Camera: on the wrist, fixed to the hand. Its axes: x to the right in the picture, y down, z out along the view.
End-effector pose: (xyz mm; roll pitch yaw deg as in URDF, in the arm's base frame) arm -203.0 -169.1 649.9 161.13 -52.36 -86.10
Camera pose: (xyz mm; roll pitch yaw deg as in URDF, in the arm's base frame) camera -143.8 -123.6 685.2 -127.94 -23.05 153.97
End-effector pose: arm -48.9 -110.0 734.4 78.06 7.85 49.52
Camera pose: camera -98.8 -73.8 679.3 12.06 -58.45 123.15
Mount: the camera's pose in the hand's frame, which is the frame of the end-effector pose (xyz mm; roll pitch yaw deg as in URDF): 2.7 -41.3 -71.5 -6.53 18.20 88.21
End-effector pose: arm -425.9 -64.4 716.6 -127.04 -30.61 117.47
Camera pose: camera -380.5 -81.8 783.4 -149.46 28.38 48.49
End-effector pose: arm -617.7 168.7 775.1 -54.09 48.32 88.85
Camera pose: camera -535.7 162.5 767.4 68.50 40.95 -114.88
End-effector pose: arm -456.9 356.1 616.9 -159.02 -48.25 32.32
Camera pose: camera -513.7 335.5 673.2 -137.66 0.58 -54.48
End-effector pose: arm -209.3 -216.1 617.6 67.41 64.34 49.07
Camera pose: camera -285.2 -227.0 586.8 66.77 -17.51 92.29
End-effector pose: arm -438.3 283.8 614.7 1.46 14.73 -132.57
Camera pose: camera -456.7 322.2 543.9 8.90 16.63 -39.91
